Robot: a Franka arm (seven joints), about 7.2 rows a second.
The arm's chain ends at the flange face. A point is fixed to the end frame.
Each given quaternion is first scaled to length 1.
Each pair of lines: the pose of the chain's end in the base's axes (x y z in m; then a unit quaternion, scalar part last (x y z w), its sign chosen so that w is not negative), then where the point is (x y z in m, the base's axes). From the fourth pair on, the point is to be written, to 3 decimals.
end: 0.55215 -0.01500 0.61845 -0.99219 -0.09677 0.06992 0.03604
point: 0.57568 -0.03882 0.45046
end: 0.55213 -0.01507 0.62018 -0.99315 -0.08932 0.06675 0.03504
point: 0.57632 -0.03967 0.45240
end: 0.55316 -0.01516 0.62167 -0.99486 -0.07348 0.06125 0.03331
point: 0.57827 -0.04133 0.45426
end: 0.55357 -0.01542 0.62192 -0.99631 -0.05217 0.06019 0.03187
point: 0.578 -0.044 0.455
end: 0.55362 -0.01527 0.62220 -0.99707 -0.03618 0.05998 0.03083
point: 0.577 -0.045 0.455
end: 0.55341 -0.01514 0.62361 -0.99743 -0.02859 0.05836 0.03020
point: 0.577 -0.045 0.457
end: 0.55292 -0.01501 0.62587 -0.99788 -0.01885 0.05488 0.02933
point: 0.577 -0.046 0.459
